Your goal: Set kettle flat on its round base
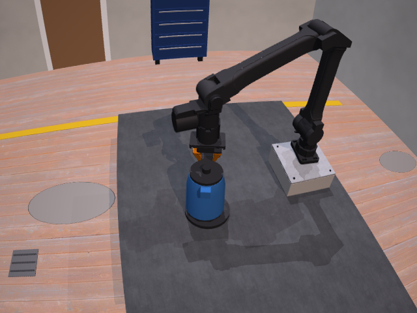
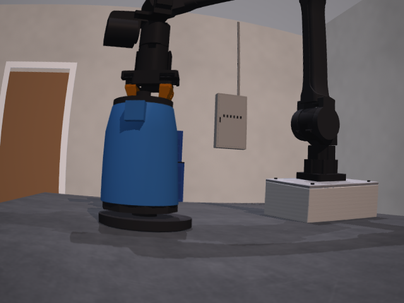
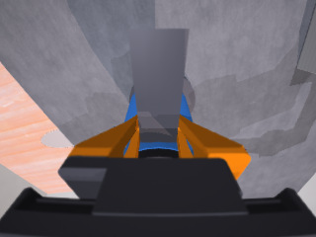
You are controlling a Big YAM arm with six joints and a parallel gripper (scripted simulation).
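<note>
My gripper is now 10 mm short of the blue kettle, 30 mm to the right of it and 50 mm above it. Also, from my hand: black round base: 60 mm to the left, 160 mm below.
</note>
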